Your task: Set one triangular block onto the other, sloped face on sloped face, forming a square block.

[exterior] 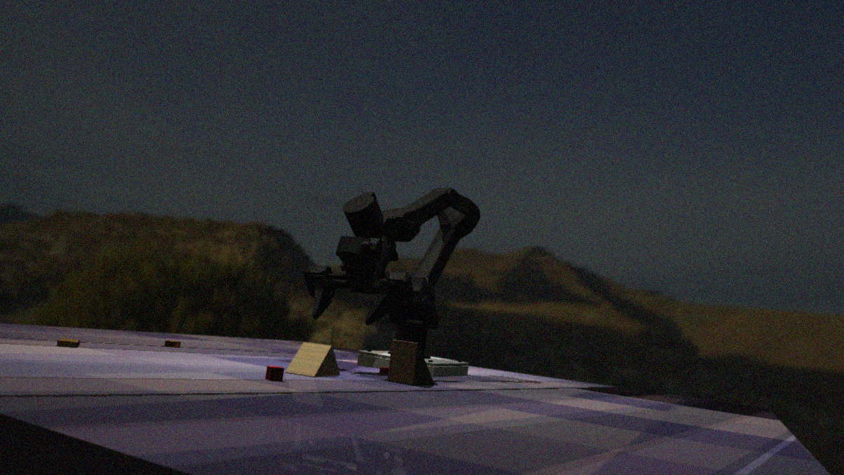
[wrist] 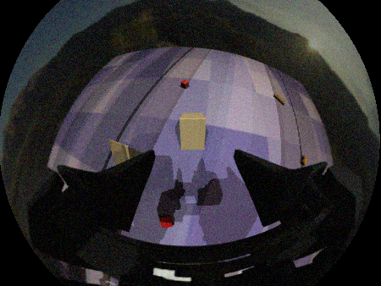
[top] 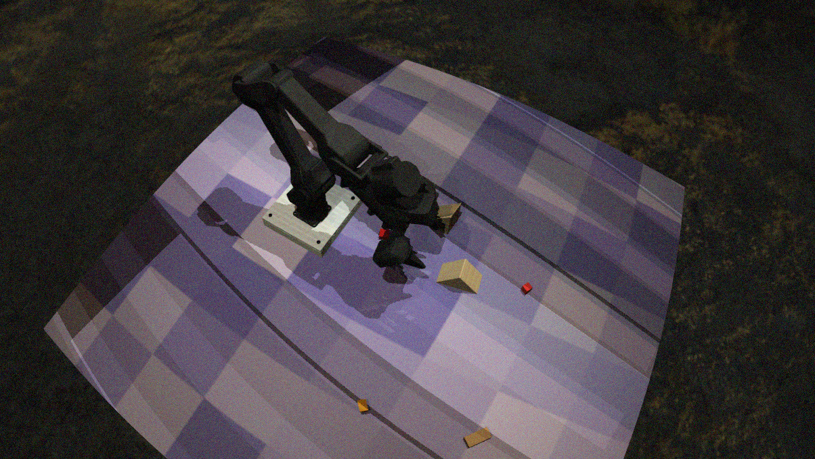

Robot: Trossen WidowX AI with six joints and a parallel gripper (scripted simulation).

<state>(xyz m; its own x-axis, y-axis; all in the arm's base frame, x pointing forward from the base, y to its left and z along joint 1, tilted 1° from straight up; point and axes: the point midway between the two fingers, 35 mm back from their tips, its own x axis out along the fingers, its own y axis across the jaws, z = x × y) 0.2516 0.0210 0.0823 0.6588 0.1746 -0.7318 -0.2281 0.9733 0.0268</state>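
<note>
The small red cube is 20 cm ahead of my gripper tip, 7 cm to the left of it and 7 cm below it. From my gripper tip the other things lie so: orange block: 32 cm to the right, 8 cm below, 5 cm ahead; flat tan block: 27 cm to the right, 27 cm ahead, 8 cm below.
</note>
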